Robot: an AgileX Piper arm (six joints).
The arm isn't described. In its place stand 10 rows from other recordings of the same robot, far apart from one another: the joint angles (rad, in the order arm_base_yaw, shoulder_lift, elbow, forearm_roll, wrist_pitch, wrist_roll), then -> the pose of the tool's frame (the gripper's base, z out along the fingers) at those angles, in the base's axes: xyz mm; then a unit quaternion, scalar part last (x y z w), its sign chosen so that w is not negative.
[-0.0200 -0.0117 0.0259 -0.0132 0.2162 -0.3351] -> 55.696 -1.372 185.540 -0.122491 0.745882 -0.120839 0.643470
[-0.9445 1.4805 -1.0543 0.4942 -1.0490 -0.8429] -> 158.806 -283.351 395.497 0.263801 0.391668 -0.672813 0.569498
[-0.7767 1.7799 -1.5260 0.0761 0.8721 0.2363] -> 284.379 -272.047 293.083 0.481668 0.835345 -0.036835 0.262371
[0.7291 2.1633 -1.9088 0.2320 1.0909 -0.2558] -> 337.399 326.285 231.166 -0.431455 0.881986 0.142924 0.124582
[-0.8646 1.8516 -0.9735 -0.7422 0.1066 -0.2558] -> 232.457 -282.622 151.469 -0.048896 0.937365 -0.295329 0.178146
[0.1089 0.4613 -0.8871 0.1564 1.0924 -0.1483] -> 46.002 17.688 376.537 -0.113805 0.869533 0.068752 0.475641
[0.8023 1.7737 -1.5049 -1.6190 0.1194 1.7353] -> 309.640 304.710 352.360 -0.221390 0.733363 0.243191 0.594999
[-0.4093 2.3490 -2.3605 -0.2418 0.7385 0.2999] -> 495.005 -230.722 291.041 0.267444 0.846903 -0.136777 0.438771
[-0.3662 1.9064 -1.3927 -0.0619 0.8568 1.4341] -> 365.147 -144.589 206.068 0.764586 0.627875 0.050450 0.136513
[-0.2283 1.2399 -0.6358 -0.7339 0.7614 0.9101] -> 192.944 -88.002 224.740 0.311671 0.896895 -0.220983 0.222727
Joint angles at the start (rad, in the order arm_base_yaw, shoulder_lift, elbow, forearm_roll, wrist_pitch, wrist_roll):
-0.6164 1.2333 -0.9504 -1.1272 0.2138 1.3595
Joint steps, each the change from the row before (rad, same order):
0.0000 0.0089 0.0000 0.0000 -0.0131 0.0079
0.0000 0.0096 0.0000 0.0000 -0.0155 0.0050
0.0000 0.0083 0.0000 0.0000 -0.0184 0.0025
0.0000 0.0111 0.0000 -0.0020 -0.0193 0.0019
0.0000 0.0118 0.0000 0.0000 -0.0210 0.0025
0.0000 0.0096 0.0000 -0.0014 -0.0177 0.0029
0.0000 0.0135 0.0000 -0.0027 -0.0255 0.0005
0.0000 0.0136 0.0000 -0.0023 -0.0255 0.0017
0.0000 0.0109 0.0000 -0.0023 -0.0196 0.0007
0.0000 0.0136 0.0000 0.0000 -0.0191 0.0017
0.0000 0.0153 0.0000 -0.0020 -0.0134 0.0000
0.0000 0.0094 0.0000 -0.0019 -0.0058 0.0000
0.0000 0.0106 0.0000 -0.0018 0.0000 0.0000
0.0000 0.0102 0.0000 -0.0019 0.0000 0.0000
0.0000 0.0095 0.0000 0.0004 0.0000 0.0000
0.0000 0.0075 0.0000 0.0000 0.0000 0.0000
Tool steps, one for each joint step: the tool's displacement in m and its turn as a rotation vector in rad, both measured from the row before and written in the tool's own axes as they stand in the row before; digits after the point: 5 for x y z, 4 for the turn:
0.00164 0.00122 0.00258 -0.0107 0.0058 0.0062
0.00176 0.00139 0.00278 -0.0128 0.0061 0.0033
0.00145 0.00160 0.00240 -0.0160 0.0043 0.0012
0.00203 0.00160 0.00321 -0.0161 0.0066 -0.0016
0.00219 0.00169 0.00340 -0.0177 0.0073 0.0010
0.00177 0.00137 0.00277 -0.0150 0.0057 0.0005
0.00251 0.00190 0.00387 -0.0216 0.0080 -0.0034
0.00257 0.00181 0.00389 -0.0217 0.0082 -0.0015
0.00209 0.00130 0.00311 -0.0166 0.0068 -0.0021
0.00273 0.00108 0.00387 -0.0154 0.0097 0.0013
0.00323 0.00040 0.00435 -0.0094 0.0124 -0.0022
0.00202 0.00000 0.00267 -0.0034 0.0081 -0.0019
0.00240 -0.00060 0.00301 0.0026 0.0103 -0.0018
0.00231 -0.00057 0.00289 0.0024 0.0099 -0.0019
0.00215 -0.00053 0.00270 0.0023 0.0092 0.0004
0.00169 -0.00042 0.00213 0.0018 0.0073 0.0000

